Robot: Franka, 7 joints.
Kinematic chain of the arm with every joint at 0, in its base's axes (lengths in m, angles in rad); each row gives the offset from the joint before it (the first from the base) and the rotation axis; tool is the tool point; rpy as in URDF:
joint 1: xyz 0 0 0.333 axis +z
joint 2: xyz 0 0 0 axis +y
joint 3: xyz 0 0 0.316 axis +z
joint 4: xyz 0.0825 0 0 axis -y
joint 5: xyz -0.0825 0 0.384 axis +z
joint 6: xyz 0 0 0 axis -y
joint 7: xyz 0.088 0 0 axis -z
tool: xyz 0 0 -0.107 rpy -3.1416 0 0
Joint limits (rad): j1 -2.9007..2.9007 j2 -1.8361..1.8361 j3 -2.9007..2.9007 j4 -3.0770..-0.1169 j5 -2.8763..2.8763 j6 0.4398..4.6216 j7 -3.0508..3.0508
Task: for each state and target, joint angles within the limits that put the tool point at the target. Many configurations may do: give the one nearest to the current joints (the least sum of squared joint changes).
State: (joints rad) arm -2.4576 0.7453 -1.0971 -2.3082 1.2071 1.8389 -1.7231
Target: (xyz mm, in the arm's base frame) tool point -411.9 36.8 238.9
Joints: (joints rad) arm -2.3193 0.2759 -1.1150 -2.4452 1.1305 1.5555 -1.7231
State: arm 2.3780 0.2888 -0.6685 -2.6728 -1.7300 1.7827 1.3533
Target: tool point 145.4 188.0 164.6
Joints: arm 2.3105 0.3003 -0.7959 -3.0181 -1.6312 1.6415 1.3533
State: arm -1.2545 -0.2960 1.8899 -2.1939 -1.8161 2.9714 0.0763
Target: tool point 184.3 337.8 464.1
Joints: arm -1.3260 0.5051 2.1683 -2.4901 -1.9387 3.4796 0.0763
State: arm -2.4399 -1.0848 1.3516 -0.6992 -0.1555 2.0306 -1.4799
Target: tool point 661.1 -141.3 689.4
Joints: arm -2.5279 -1.0951 1.3819 -1.0326 -0.1409 1.8209 -1.4799
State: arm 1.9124 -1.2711 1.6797 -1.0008 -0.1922 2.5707 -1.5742
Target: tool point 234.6 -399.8 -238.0
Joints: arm 2.5871 -1.5987 2.7730 -1.5152 -0.1887 2.4409 -1.5742
